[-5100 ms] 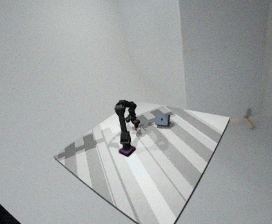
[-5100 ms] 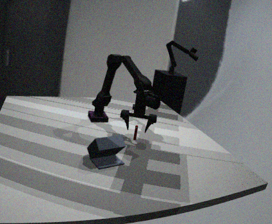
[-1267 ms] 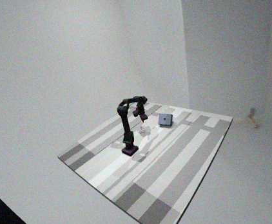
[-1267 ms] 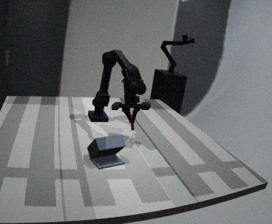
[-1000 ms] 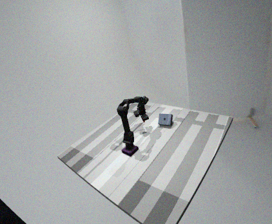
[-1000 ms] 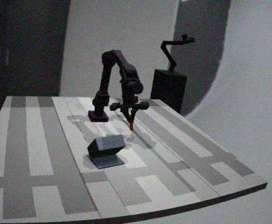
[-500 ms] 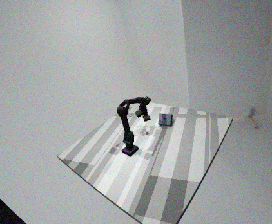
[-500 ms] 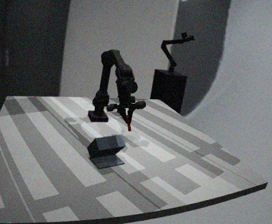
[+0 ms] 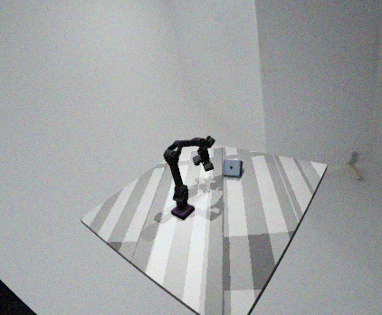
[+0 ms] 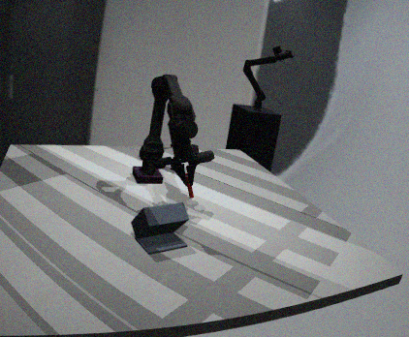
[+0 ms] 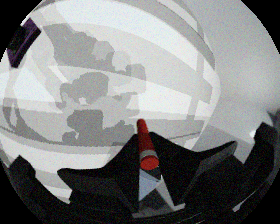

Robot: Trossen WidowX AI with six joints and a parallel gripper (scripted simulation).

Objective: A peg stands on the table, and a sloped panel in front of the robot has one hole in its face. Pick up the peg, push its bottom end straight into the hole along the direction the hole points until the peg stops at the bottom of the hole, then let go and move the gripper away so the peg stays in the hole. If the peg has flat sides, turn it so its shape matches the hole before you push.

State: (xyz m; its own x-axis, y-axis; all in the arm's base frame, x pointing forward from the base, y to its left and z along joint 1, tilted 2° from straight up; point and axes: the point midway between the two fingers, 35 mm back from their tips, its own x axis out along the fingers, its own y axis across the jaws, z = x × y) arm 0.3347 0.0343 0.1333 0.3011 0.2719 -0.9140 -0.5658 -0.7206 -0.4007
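The sloped grey panel lies 13 cm ahead of my gripper tip, 13 cm to the right of it and 6 cm below it. The rest, counted from my gripper tip: red peg: 2 cm above.
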